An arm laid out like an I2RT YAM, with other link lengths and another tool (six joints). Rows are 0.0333 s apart.
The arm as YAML. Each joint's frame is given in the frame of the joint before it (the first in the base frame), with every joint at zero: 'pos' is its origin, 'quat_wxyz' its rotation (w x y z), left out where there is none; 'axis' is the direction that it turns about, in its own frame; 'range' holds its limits. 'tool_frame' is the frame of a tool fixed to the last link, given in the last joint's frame.
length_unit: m
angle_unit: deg
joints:
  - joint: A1
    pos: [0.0, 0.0, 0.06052]
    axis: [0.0, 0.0, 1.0]
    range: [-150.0, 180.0]
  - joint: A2
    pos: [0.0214, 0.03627, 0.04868]
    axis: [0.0, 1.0, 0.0]
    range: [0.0, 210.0]
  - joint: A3
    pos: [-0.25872, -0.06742, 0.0]
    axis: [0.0, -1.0, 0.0]
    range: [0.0, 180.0]
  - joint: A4
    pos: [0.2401, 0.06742, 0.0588]
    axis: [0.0, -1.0, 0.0]
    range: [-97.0, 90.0]
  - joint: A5
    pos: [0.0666, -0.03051, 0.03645]
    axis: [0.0, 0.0, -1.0]
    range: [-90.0, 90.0]
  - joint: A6
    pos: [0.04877, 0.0, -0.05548]
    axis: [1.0, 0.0, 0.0]
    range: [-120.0, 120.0]
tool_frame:
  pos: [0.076, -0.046, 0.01]
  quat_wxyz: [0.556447, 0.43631, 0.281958, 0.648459]
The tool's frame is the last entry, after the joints.
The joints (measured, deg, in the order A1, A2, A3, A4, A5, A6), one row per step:
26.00 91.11 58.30 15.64 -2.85 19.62
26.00 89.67 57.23 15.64 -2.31 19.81
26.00 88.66 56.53 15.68 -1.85 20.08
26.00 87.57 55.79 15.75 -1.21 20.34
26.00 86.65 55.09 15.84 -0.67 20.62
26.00 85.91 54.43 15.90 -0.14 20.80
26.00 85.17 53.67 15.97 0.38 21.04
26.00 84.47 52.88 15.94 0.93 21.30
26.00 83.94 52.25 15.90 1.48 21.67
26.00 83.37 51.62 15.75 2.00 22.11
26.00 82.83 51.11 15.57 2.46 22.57
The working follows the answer.
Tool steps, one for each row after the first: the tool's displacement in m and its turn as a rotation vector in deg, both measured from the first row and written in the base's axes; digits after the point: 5 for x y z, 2 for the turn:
-0.00477 -0.00363 0.00267 0.18 -0.31 -0.57
-0.00797 -0.00629 0.00484 0.44 -0.56 -1.09
-0.01132 -0.00945 0.00735 0.69 -0.90 -1.78
-0.01432 -0.01220 0.00890 0.93 -1.13 -2.37
-0.01696 -0.01475 0.00942 1.01 -1.24 -2.93
-0.01985 -0.01739 0.00916 1.11 -1.25 -3.50
-0.02287 -0.02015 0.00805 1.14 -1.10 -4.10
-0.02528 -0.02259 0.00681 1.26 -0.89 -4.73
-0.02792 -0.02506 0.00542 1.41 -0.59 -5.36
-0.03029 -0.02724 0.00455 1.62 -0.33 -5.93

Tool pose at each row, in the base's axes (x y z in m, rotation vector in deg; rounded; the steps above come from the unrounded poses):
0.40850 0.16067 0.20612 84.29 58.41 106.67
0.40372 0.15703 0.20879 84.20 57.60 106.58
0.40053 0.15438 0.21096 84.21 56.80 106.56
0.39718 0.15121 0.21347 84.15 55.82 106.45
0.39417 0.14847 0.21502 84.20 54.98 106.33
0.39153 0.14592 0.21554 84.25 54.36 106.06
0.38865 0.14328 0.21528 84.43 53.76 105.73
0.38562 0.14052 0.21417 84.74 53.26 105.25
0.38322 0.13808 0.21293 85.17 52.70 104.77
0.38057 0.13561 0.21153 85.71 52.15 104.27
0.37821 0.13343 0.21066 86.22 51.58 103.87

